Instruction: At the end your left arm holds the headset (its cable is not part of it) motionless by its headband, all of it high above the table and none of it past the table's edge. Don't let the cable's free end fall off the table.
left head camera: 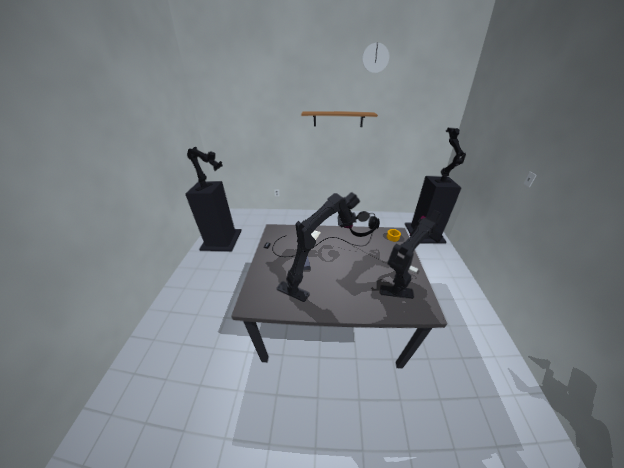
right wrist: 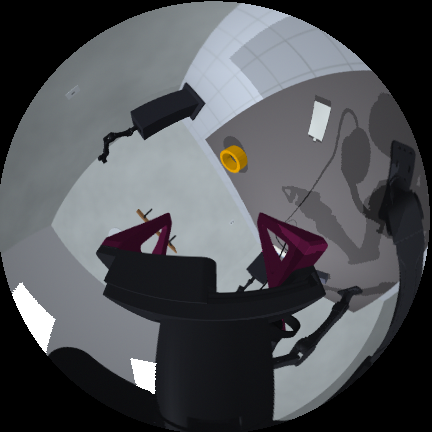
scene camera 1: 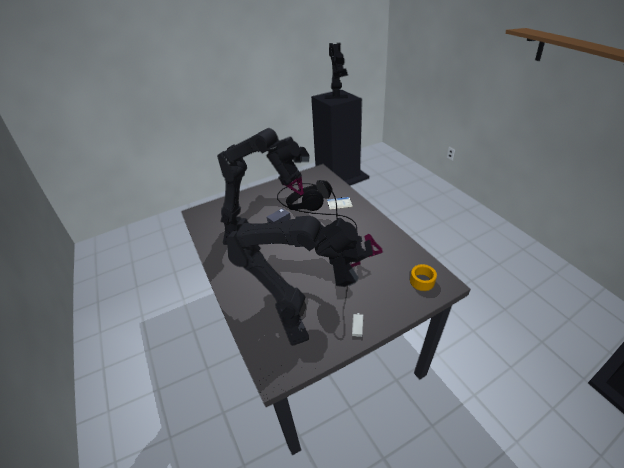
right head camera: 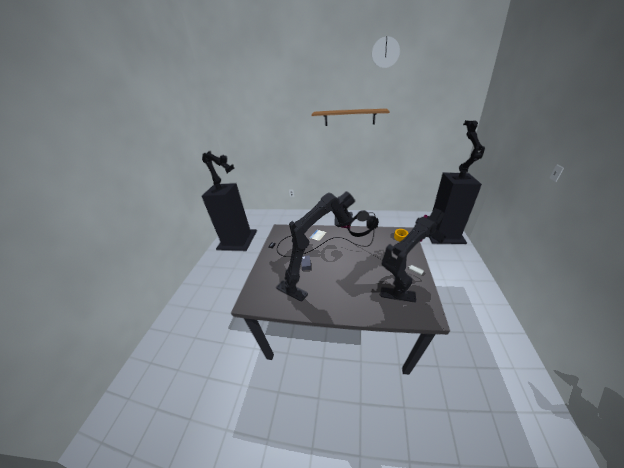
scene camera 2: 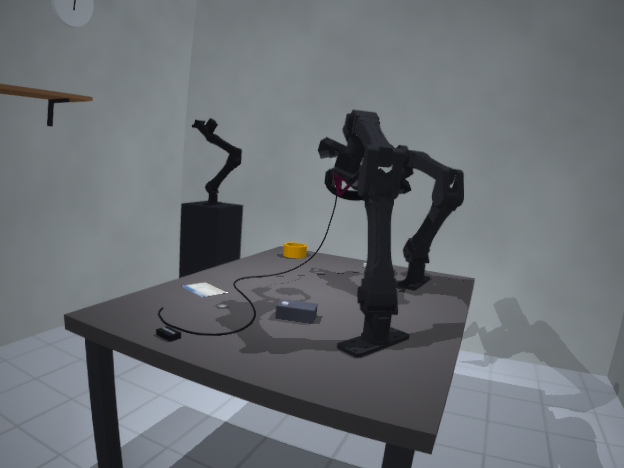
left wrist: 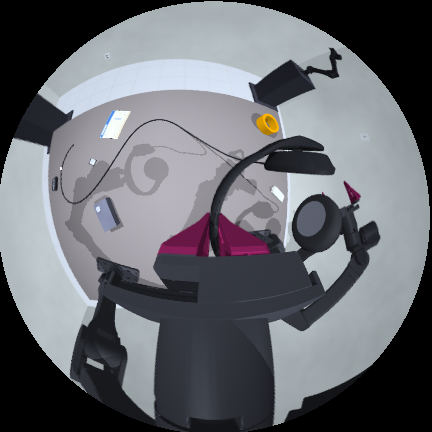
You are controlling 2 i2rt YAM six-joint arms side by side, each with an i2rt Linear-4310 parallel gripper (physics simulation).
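The black headset hangs high above the table. My left gripper is shut on its headband; in the left wrist view both ear cups extend to the right. The thin black cable drops from the headset to the table and curves across it. Its free end lies on the tabletop near the small black block, inside the edge. My right gripper is open and empty, raised above the table, apart from the headset.
A yellow ring stands near a table corner. A white box, a blue-grey box, a card and a small black block lie on the table.
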